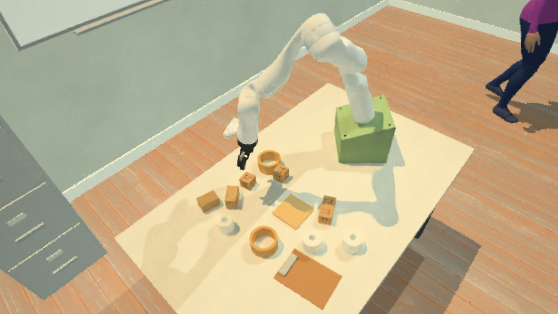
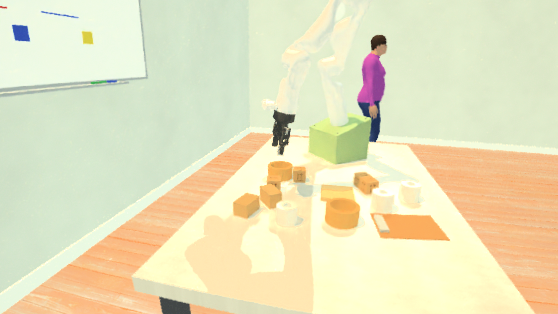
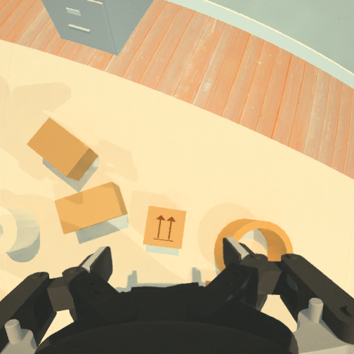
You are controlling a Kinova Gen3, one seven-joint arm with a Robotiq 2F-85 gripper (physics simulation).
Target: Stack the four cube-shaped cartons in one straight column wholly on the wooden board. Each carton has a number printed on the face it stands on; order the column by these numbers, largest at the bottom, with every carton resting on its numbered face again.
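Frame: origin at the arm's base, x ahead, y left, z up, level; centimetres.
Seen in the pictures: gripper, fingertip midpoint: (image 1: 246, 160) (image 2: 277, 150); arm's base, link origin: (image 1: 363, 116) (image 2: 339, 122).
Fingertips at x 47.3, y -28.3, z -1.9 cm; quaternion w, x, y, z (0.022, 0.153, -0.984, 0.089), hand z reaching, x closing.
Note:
Offsets run from my fingertips to a thing's middle.
My gripper (image 1: 242, 164) (image 2: 278, 148) (image 3: 167, 254) is open and empty, raised above the table near a cube carton @(dx +0.0, dy -1.0, dz -13.3 cm) (image 1: 247, 180) (image 2: 273, 181) (image 3: 165, 227). That carton stands on the table with two arrows on its upper face. A second carton @(dx -11.0, dy +8.5, dz -13.3 cm) (image 1: 281, 173) (image 2: 299, 174) stands beside the rear orange ring. The third carton (image 1: 329, 201) (image 2: 361, 179) and the fourth carton @(dx -2.7, dy +35.2, dz -13.3 cm) (image 1: 326, 215) (image 2: 369, 185) stand side by side to the right of the wooden board @(dx +1.5, dy +22.8, dz -15.2 cm) (image 1: 292, 211) (image 2: 337, 193). No carton stands on the board. The cartons' undersides are hidden.
Two plain boxes @(dx +17.3, dy -8.2, dz -13.6 cm) (image 1: 208, 201) @(dx +10.4, dy -1.2, dz -13.3 cm) (image 1: 232, 197) (image 3: 60, 147) (image 3: 90, 207) lie left of the nearest carton. Orange rings @(dx -13.7, dy +0.4, dz -13.2 cm) (image 1: 260, 161) @(dx +19.8, dy +22.0, dz -13.2 cm) (image 1: 253, 246), several white rolls @(dx +21.8, dy +5.0, dz -13.1 cm) (image 1: 226, 226) @(dx +10.5, dy +36.7, dz -12.8 cm) (image 1: 312, 244) @(dx +2.5, dy +48.8, dz -12.8 cm) (image 1: 353, 244) and a clipboard @(dx +21.7, dy +41.8, dz -15.2 cm) (image 1: 312, 282) are on the table. The green base (image 1: 364, 142) stands at the back.

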